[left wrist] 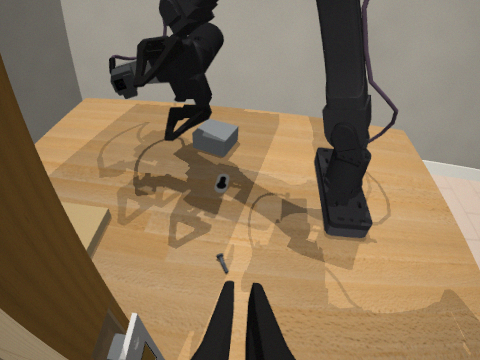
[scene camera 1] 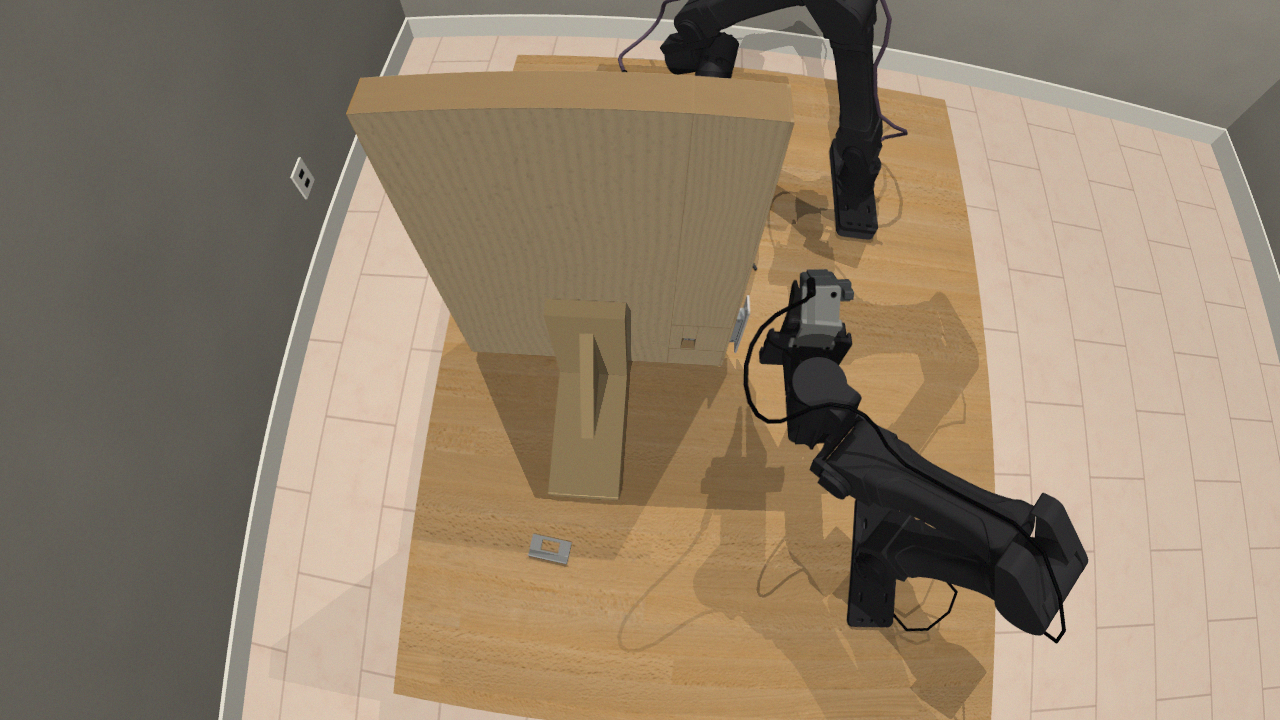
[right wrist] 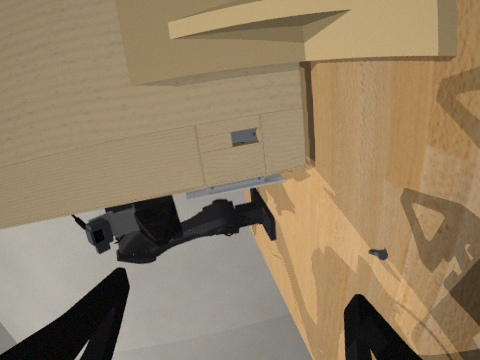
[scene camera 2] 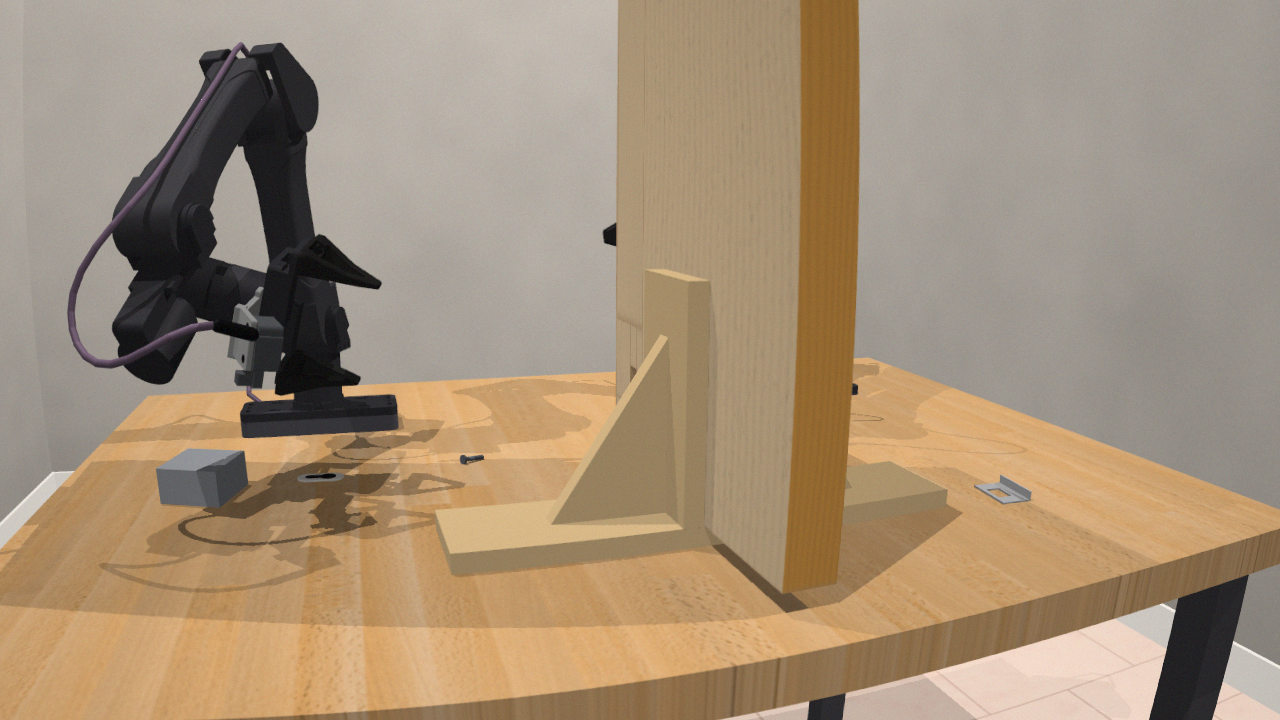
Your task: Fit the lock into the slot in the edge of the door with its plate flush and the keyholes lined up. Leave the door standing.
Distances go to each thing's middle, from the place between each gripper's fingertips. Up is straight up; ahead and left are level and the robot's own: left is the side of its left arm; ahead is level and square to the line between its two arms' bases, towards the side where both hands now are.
I see the silver lock (right wrist: 272,179) 12 cm below my left hand (scene camera 1: 797,282) and 9 cm ahead of it. Also, from my left hand: grey block (scene camera 2: 196,477): 45 cm to the right, 22 cm below, 7 cm ahead; angled metal plate (scene camera 2: 1017,493): 31 cm to the left, 31 cm ahead, 23 cm below.
The grey block is 17 cm to the right of my right hand (scene camera 2: 369,334), 14 cm below it and 6 cm behind it. Round my right hand: angled metal plate: 59 cm to the left, 18 cm ahead, 16 cm below; then silver lock: 28 cm to the left, 5 cm below, 3 cm behind.
